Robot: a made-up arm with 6 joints. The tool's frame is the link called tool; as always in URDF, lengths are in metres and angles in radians. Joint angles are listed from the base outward. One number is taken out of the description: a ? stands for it. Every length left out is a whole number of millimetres.
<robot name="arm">
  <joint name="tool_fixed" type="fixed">
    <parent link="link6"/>
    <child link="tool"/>
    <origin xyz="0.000 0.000 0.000"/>
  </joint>
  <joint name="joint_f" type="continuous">
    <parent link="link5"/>
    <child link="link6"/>
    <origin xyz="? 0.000 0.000"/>
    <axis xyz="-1 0 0"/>
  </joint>
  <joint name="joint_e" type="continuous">
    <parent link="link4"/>
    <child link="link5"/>
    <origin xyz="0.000 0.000 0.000"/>
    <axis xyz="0 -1 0"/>
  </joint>
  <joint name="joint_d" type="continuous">
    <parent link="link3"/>
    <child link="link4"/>
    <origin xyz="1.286 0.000 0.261"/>
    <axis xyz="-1 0 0"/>
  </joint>
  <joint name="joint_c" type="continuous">
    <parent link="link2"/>
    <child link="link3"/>
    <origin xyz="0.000 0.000 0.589"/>
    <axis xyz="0 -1 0"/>
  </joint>
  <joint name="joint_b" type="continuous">
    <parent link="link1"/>
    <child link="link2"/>
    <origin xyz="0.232 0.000 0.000"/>
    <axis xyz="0 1 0"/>
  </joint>
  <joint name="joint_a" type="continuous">
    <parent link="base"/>
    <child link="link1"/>
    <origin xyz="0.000 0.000 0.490"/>
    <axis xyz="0 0 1"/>
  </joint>
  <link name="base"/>
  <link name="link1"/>
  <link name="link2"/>
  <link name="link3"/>
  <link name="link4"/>
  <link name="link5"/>
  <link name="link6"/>
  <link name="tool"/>
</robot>
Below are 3 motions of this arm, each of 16 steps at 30 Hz.
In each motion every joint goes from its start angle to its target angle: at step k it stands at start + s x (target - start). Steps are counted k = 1, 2, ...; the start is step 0. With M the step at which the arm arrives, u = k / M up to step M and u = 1 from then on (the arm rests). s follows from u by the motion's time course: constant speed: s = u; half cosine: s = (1 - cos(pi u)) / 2; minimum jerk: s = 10 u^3 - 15 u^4 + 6 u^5.
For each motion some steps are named. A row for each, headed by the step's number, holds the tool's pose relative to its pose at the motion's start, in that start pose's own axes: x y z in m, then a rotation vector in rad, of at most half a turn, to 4 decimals.
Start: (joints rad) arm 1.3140 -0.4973 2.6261 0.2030 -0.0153 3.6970
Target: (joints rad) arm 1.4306 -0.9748 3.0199 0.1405 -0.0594 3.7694
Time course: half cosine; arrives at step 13
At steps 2, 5, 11, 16:
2: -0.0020 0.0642 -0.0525 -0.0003 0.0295 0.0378
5: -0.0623 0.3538 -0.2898 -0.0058 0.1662 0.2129
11: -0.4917 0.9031 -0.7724 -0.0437 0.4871 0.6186
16: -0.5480 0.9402 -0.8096 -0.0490 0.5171 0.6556

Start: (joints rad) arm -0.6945 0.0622 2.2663 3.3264 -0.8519 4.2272
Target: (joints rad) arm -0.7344 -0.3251 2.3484 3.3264 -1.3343 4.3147
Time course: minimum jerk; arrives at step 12
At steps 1, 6, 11, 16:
1: 0.0030 -0.0034 0.0011 -0.0008 -0.0022 -0.0043
6: 0.2432 -0.3556 0.1302 -0.0760 -0.2079 -0.4266
11: 0.3733 -0.7261 0.2875 -0.1437 -0.4015 -0.8556
16: 0.3741 -0.7299 0.2892 -0.1444 -0.4034 -0.8601

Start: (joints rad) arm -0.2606 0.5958 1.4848 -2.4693 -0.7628 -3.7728
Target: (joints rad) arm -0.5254 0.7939 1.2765 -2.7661 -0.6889 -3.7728
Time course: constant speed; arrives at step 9
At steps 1, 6, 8, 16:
1: -0.0462 -0.0318 -0.0710 0.0162 0.0459 -0.0314
6: -0.3442 -0.2187 -0.3780 0.0814 0.2662 -0.2224
8: -0.4921 -0.3022 -0.4734 0.1000 0.3480 -0.3139
16: -0.5715 -0.3449 -0.5142 0.1078 0.3872 -0.3626

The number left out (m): 0.217
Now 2 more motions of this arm.
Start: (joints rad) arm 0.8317 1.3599 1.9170 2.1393 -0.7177 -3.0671
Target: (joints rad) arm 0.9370 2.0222 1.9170 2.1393 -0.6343 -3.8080
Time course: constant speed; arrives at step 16
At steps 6, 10, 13, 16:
6: -0.2425 -0.3567 -0.2723 0.1664 0.1848 -0.1682
10: -0.4574 -0.5855 -0.4063 0.2726 0.2831 -0.3061
13: -0.6416 -0.7488 -0.4779 0.3477 0.3416 -0.4213
16: -0.8415 -0.9029 -0.5226 0.4175 0.3857 -0.5452

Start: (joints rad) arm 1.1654 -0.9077 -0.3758 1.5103 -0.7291 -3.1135
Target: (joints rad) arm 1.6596 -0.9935 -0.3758 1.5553 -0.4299 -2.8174
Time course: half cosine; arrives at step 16
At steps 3, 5, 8, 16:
3: -0.0259 0.0055 -0.0320 -0.0084 0.0616 -0.0051
5: -0.0707 0.0165 -0.0814 -0.0210 0.1624 -0.0094
8: -0.1688 0.0458 -0.1682 -0.0411 0.3635 -0.0029
16: -0.3625 0.1204 -0.2769 -0.0550 0.7143 0.0594

